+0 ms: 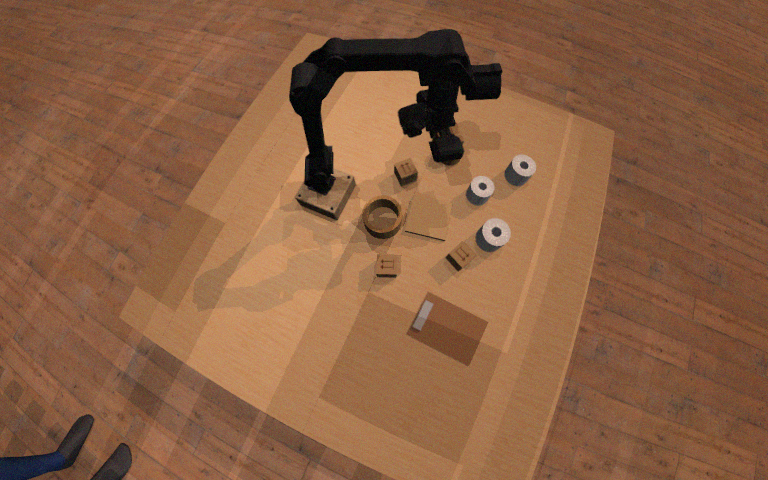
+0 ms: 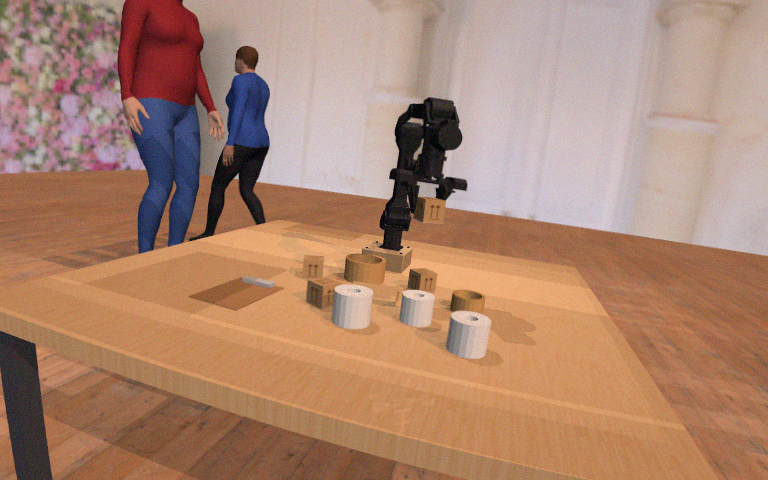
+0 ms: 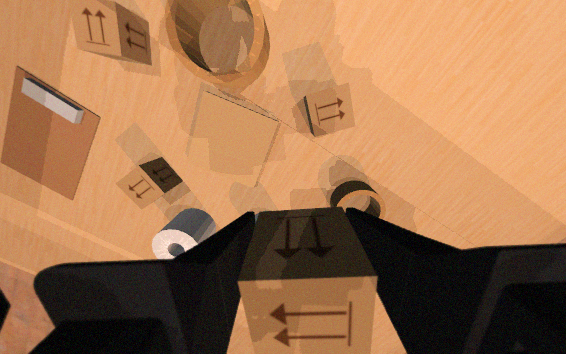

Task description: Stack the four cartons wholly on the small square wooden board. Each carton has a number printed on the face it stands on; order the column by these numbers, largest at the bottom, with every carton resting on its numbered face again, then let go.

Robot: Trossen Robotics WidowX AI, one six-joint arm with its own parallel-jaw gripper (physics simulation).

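Pixels of known places: gripper, fingertip midpoint: (image 2: 423, 214) (image 3: 300, 216); arm's base at its link origin: (image 1: 321, 183) (image 2: 391, 247).
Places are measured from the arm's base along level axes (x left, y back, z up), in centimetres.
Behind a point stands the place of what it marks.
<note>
My gripper (image 1: 431, 134) @[x 13.9, y -28.3, z 15.7 cm] (image 2: 431, 195) (image 3: 300, 216) @[x 13.9, y -28.3, z 15.7 cm] is shut on a brown carton (image 2: 430, 210) @[x 16.3, y -33.4, z 17.6 cm] (image 3: 307, 245) @[x 14.2, y -28.2, z 18.2 cm] and holds it well above the table, off to one side of the board. The small square wooden board (image 1: 427, 217) @[x 4.1, y -32.5, z -4.5 cm] (image 3: 235, 135) @[x 4.7, y -31.3, z -4.5 cm] lies flat with no carton on it. One carton (image 1: 405, 172) @[x 13.1, y -21.4, z -0.3 cm] (image 2: 422, 280) @[x 15.2, y -24.2, z -2.0 cm] (image 3: 330, 110) @[x 14.5, y -20.9, z -0.3 cm] stands near the board. Another carton (image 1: 387, 264) @[x -14.4, y -27.8, z -0.3 cm] (image 2: 313, 266) @[x -13.3, y -30.1, z -2.0 cm] (image 3: 100, 30) @[x -13.8, y -27.8, z -0.3 cm] stands beyond the large ring, and a third carton (image 1: 460, 256) @[x -4.4, y -45.0, z -0.3 cm] (image 2: 321, 292) @[x -2.7, y -48.7, z -1.8 cm] (image 3: 140, 187) @[x -3.6, y -45.1, z -0.3 cm] stands beside a white roll. The cartons' visible faces show arrows; the printed numbers are hidden.
A large wooden ring (image 1: 382, 233) @[x -6.9, y -23.0, z -0.5 cm] (image 2: 365, 272) @[x 0.0, y -25.9, z -2.2 cm] stands beside the board. A smaller ring (image 2: 467, 303) @[x 28.1, y -34.9, z -2.5 cm] stands near white rolls (image 1: 480, 195) @[x 14.8, y -44.2, z 0.3 cm] (image 1: 519, 172) @[x 26.9, y -52.8, z 0.8 cm] (image 1: 493, 240) @[x 3.0, y -51.7, z 1.1 cm]. A flat brown panel (image 1: 453, 333) @[x -23.7, y -51.6, z -5.5 cm] (image 2: 232, 297) @[x -21.9, y -53.9, z -5.5 cm] (image 3: 50, 145) @[x -22.4, y -50.3, z -5.5 cm] with a grey bar lies on the table.
</note>
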